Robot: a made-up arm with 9 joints.
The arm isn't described. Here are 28 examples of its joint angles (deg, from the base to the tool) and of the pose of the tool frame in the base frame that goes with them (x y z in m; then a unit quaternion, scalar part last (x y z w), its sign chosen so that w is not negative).
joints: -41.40 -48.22 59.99 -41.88 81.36 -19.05 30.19 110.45 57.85
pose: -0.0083 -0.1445 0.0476 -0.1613 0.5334 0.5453 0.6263
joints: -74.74 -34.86 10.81 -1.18 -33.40 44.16 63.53 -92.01 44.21
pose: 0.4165 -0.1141 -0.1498 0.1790 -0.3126 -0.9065 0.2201
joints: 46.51 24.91 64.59 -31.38 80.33 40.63 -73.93 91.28 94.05
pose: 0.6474 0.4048 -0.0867 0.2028 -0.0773 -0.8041 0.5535
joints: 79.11 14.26 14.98 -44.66 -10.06 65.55 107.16 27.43 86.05
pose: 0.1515 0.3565 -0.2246 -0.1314 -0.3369 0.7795 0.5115
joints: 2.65 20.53 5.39 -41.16 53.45 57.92 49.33 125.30 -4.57
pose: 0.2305 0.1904 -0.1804 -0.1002 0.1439 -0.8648 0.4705
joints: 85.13 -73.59 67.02 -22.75 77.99 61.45 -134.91 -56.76 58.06
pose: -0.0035 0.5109 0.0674 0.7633 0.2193 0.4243 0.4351
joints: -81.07 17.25 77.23 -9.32 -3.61 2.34 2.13 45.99 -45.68
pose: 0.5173 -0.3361 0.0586 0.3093 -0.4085 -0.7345 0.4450
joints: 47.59 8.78 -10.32 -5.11 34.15 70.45 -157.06 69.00 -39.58
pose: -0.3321 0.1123 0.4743 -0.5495 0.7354 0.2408 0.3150
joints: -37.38 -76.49 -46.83 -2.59 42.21 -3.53 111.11 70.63 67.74
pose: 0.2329 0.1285 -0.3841 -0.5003 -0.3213 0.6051 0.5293
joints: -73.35 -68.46 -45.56 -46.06 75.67 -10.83 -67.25 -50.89 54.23
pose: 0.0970 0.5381 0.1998 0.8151 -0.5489 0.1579 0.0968
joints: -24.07 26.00 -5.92 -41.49 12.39 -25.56 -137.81 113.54 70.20
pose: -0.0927 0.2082 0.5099 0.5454 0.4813 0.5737 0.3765
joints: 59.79 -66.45 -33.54 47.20 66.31 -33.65 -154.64 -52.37 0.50
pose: -0.0312 -0.0048 0.2734 0.9886 -0.1398 0.0069 0.0556
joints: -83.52 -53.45 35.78 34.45 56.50 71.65 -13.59 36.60 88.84
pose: -0.2081 -0.3148 -0.0181 -0.3851 0.4994 0.2101 0.7471
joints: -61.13 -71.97 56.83 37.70 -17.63 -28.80 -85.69 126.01 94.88
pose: 0.1827 0.1980 -0.1038 0.1978 0.1828 -0.2541 0.9289
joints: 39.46 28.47 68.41 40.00 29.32 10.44 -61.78 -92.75 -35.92
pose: 0.0854 0.1885 -0.2313 -0.0672 0.3325 -0.3366 0.8784
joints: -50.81 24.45 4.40 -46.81 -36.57 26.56 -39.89 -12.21 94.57
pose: 0.2049 0.5477 0.5441 0.1508 0.8464 -0.4213 0.2887
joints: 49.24 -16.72 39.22 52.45 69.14 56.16 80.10 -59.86 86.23
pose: -0.0399 0.2484 -0.1535 0.3383 0.2719 0.6788 0.5924
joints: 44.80 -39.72 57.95 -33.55 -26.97 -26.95 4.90 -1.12 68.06
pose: 0.2308 0.2487 -0.4919 -0.3230 0.0072 -0.7913 0.5191
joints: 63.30 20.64 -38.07 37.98 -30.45 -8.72 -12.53 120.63 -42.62
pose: -0.4083 -0.3520 0.4559 -0.7279 -0.2348 -0.6187 0.1795
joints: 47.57 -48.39 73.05 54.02 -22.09 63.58 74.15 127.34 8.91
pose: 0.7068 0.1294 -0.1020 -0.6399 -0.4286 0.6088 0.1900
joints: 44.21 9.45 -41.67 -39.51 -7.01 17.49 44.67 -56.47 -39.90
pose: -0.2164 0.4959 0.2949 0.4984 -0.6377 0.3974 0.4325
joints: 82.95 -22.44 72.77 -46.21 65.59 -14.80 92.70 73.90 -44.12
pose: 0.0074 0.0825 -0.3924 0.1252 0.0638 0.9895 0.0325
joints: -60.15 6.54 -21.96 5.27 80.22 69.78 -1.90 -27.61 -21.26
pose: 0.2220 0.4492 0.0226 0.2004 -0.2716 0.6965 0.6332
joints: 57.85 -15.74 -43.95 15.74 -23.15 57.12 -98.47 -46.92 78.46
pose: -0.2635 -0.0202 0.3619 -0.9631 0.0277 -0.1276 0.2355
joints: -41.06 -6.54 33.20 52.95 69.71 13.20 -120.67 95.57 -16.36
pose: -0.1852 0.0123 0.3686 0.6697 0.3001 0.5856 0.3442
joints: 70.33 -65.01 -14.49 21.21 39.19 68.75 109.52 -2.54 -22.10
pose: -0.2746 0.0496 -0.0524 0.7377 0.2733 0.5867 0.1923
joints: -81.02 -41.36 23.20 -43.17 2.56 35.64 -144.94 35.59 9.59
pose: 0.6999 0.0107 0.0555 -0.5784 -0.6945 0.3484 0.2485
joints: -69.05 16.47 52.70 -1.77 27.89 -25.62 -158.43 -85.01 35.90
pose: 0.1683 -0.1884 0.4970 0.1088 0.9581 0.2642 0.0194
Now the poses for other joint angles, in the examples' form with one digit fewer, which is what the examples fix.
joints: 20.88 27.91 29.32 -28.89 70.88 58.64 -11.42 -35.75 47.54
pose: 0.246 0.031 0.026 -0.265 0.267 0.680 0.630
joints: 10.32 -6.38 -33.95 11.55 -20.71 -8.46 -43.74 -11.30 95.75
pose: -0.463 0.378 0.362 -0.343 0.786 -0.094 0.506
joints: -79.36 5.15 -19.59 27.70 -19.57 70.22 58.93 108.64 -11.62
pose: 0.593 0.275 -0.034 -0.433 -0.556 0.570 0.423
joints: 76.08 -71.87 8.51 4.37 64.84 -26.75 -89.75 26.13 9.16
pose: -0.245 -0.120 -0.028 -0.772 0.453 0.041 0.444
